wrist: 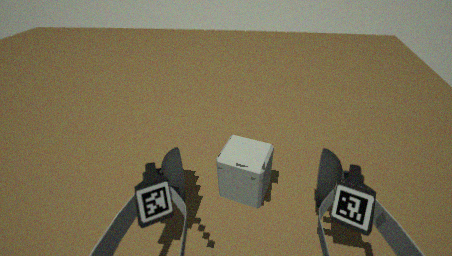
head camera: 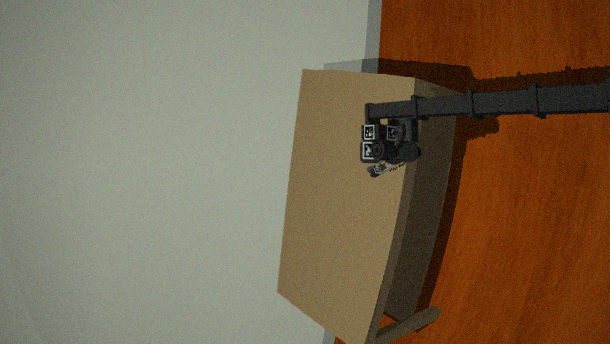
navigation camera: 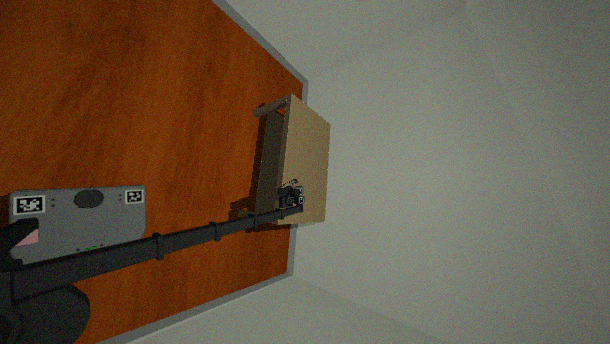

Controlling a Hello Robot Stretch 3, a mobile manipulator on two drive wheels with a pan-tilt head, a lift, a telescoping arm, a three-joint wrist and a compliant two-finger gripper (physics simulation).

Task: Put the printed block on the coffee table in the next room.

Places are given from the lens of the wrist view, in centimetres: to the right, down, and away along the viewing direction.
my gripper (wrist: 248,167): 2, 3, 18
printed block (wrist: 244,165): 1, 2, 14
tan coffee table (wrist: 93,106): -16, -3, 29
The marked spots on the tan coffee table and the printed block are 23 cm apart.
